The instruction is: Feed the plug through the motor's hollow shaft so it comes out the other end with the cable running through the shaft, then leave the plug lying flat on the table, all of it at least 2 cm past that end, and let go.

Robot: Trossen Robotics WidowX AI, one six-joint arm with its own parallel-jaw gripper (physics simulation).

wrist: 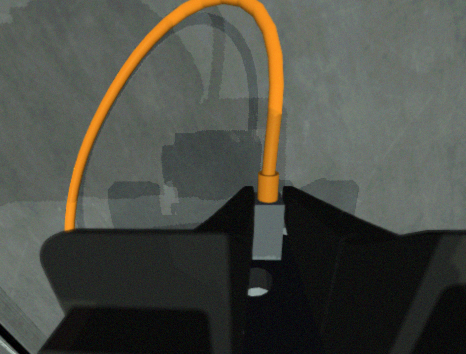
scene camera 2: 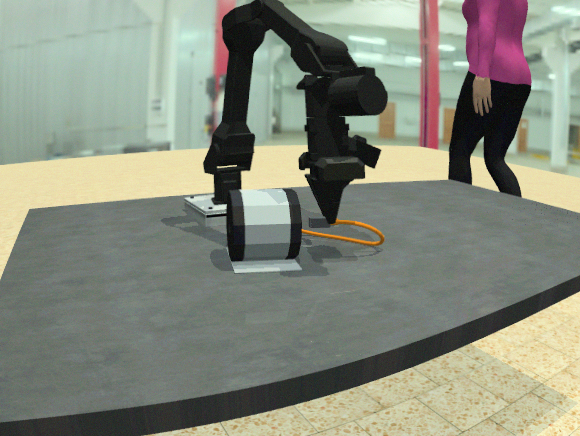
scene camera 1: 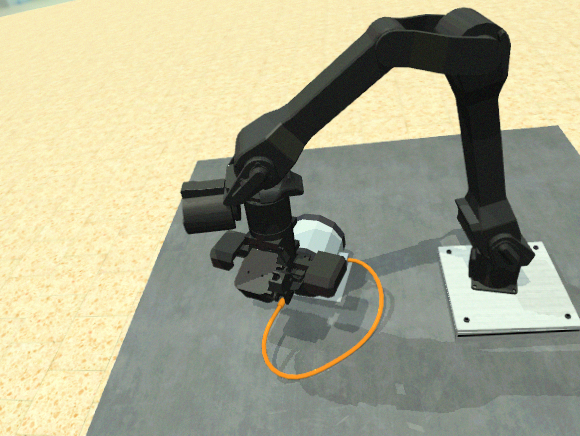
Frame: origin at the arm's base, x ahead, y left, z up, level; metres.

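Where they show: gripper, fingertip midpoint: point(wrist: 267, 195) point(scene camera 2: 330, 222) point(scene camera 1: 283, 301); arm's base, origin of the base link: point(scene camera 1: 493, 276).
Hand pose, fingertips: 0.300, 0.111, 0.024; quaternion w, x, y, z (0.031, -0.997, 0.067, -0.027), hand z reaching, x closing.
Note:
Things, the pixels of their top centre, and the offset from my fingertips, as dx, dy, dz. "spot": a spot on its surface instead. Level surfaces: height alone.
- small grey plug, middle of its top: point(wrist: 268, 234) point(scene camera 2: 319, 217) -0.002, -0.016, +0.008
- motor, middle of its top: point(scene camera 2: 261, 190) point(scene camera 1: 306, 233) -0.017, -0.100, +0.047
- small round piece, surface spot: point(wrist: 259, 282) spot: -0.009, -0.065, -0.013
- pale base plate, middle of its top: point(scene camera 2: 261, 257) point(scene camera 1: 313, 275) -0.014, -0.100, -0.053
- same grey table, its level: dz -0.055
My gripper point(scene camera 1: 285, 300) point(scene camera 2: 331, 221) point(wrist: 267, 195) is shut on the small grey plug point(scene camera 2: 318, 222) point(wrist: 268, 231) and holds it low over the table. The plug is level, pointing toward the motor. The motor point(scene camera 1: 319, 235) point(scene camera 2: 266, 220), a white drum with black ends, lies on its side; plug and motor are apart in scene view 2. The orange cable point(scene camera 1: 382, 300) point(scene camera 2: 370, 242) point(wrist: 277, 75) loops from the plug's rear back toward the motor's near end. A small round piece point(wrist: 259, 282) shows between the fingers beyond the plug; whether it is the shaft is unclear. The shaft's opening is hidden in both scene views.
The motor stands on a pale base plate point(scene camera 1: 341, 295) point(scene camera 2: 267, 267). The arm's white mounting plate point(scene camera 1: 530, 310) point(scene camera 2: 196, 202) is on the same grey table point(scene camera 1: 200, 390) point(scene camera 2: 150, 340). The gripper's housing covers part of the motor in scene view 1. A person point(scene camera 2: 495, 100) stands beyond the table.

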